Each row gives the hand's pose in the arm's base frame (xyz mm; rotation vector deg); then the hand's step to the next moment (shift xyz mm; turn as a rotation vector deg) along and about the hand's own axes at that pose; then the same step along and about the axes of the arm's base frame.
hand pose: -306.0 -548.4 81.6 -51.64 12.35 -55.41
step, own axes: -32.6 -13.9 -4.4 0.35 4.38 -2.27
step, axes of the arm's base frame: -29.8 19.7 0.5 1.71 -0.47 -4.62
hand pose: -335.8 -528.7 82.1 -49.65 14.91 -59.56
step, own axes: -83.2 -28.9 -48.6 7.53 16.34 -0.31
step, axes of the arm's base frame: -88.8 38.8 -27.0 14.20 -2.85 -10.68
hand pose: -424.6 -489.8 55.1 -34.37 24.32 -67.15
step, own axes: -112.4 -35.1 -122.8 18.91 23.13 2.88
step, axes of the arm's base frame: -137.3 70.2 -71.9 24.90 -11.09 -12.58
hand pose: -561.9 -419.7 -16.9 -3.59 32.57 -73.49
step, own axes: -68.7 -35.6 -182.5 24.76 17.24 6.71
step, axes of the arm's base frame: -122.1 100.4 -119.6 22.32 -19.24 -9.34
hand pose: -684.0 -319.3 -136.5 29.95 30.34 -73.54
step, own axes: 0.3 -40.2 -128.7 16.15 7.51 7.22
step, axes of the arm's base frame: -49.1 73.1 -102.1 11.13 -15.11 -4.16
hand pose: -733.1 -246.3 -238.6 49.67 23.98 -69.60
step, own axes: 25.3 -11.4 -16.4 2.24 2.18 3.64
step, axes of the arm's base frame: 0.3 -4.6 -31.9 2.18 -4.01 1.47
